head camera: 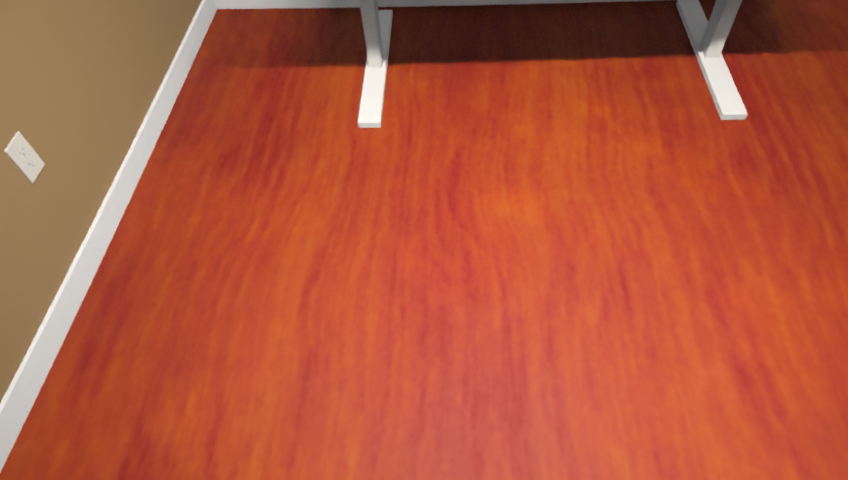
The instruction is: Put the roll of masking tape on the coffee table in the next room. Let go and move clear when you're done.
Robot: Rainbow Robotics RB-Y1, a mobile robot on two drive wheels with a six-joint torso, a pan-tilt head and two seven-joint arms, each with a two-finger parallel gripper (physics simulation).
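Frame: origin at the robot's base, x back, y right, z up, level; millimetres.
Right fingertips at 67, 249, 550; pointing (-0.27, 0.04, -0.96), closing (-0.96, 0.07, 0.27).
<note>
A point is followed by its place in that frame, as x, y, z.
The roll of masking tape does not show in the head view, and neither does the coffee table. The lower part of a table shows at the top of the view: a left leg with a white foot point(373, 98) and a right leg with a white foot point(723, 89). Its top is out of the frame. Neither my left gripper nor my right gripper is in view.
A tan wall point(89, 77) {-1303, -1106, 363} with a white outlet point(24, 157) {-926, -1102, 408} runs along the left side. A white baseboard point(127, 172) {-1204, -1094, 67} edges the reddish wood floor point(446, 267) {-883, -53, 1}. A dark shadow lies on the floor between the table's legs, in front of the back baseboard point(285, 2) {-2250, -778, 28}.
</note>
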